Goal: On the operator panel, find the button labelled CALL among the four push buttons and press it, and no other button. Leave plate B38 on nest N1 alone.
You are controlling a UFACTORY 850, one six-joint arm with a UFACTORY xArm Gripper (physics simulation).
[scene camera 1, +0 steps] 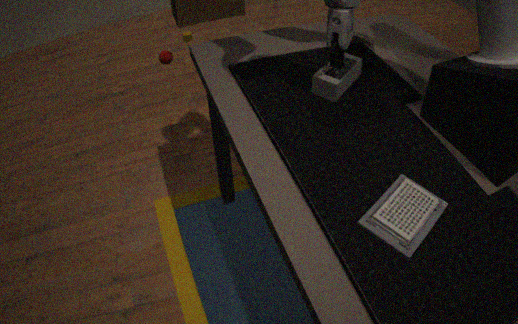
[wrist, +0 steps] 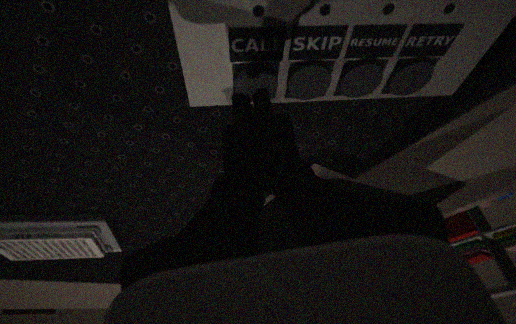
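Observation:
The operator panel is a pale box at the back of the mat. In the wrist view its buttons read, left to right, CALL, SKIP, RESUME and RETRY. The CALL button is dark round and partly shaded. My gripper is shut and empty, pointing down at the panel. In the wrist view its fingertips overlap the lower edge of the CALL button; contact cannot be told. The SKIP button is just right of them. Plate B38 sits on nest N1, far from the gripper.
The dark mat lies under the panel and nest, with a pale table edge beside it. The robot's dark base block stands at the right. A red ball shows beyond the table's far left corner.

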